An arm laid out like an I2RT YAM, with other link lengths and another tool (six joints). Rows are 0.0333 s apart.
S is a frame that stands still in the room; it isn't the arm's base.
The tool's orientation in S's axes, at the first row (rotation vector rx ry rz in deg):
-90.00 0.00 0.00
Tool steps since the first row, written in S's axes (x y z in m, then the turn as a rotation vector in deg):
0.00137 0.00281 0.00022 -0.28 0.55 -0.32
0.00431 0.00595 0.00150 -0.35 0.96 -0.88
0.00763 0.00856 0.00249 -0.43 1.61 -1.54
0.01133 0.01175 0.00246 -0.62 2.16 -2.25
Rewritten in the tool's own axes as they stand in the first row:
0.00137 -0.00022 0.00281 -0.28 0.32 0.55
0.00431 -0.00150 0.00595 -0.35 0.88 0.96
0.00763 -0.00249 0.00856 -0.43 1.54 1.61
0.01133 -0.00246 0.01175 -0.62 2.25 2.16

